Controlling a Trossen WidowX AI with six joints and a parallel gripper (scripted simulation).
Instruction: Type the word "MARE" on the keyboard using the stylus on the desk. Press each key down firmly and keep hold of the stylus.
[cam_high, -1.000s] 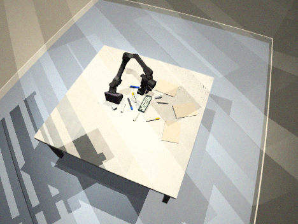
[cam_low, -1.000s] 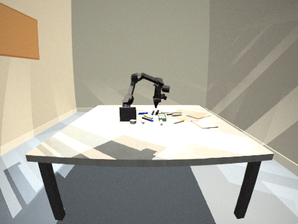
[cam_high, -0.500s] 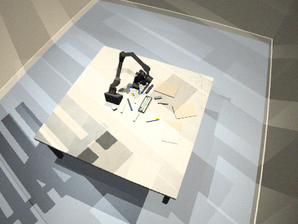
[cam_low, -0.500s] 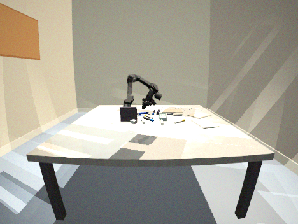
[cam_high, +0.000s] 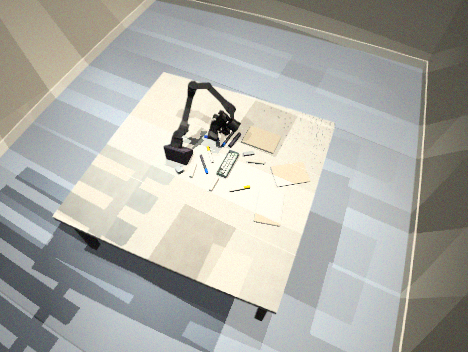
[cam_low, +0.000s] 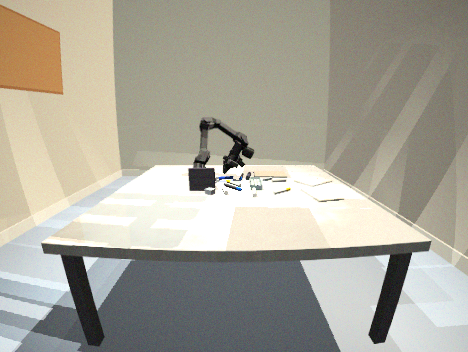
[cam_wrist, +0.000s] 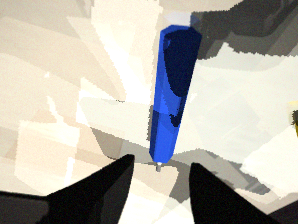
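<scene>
My gripper tip is now 20 mm past the blue hexagonal stylus, 10 mm to the left of it and 30 mm above it.
</scene>
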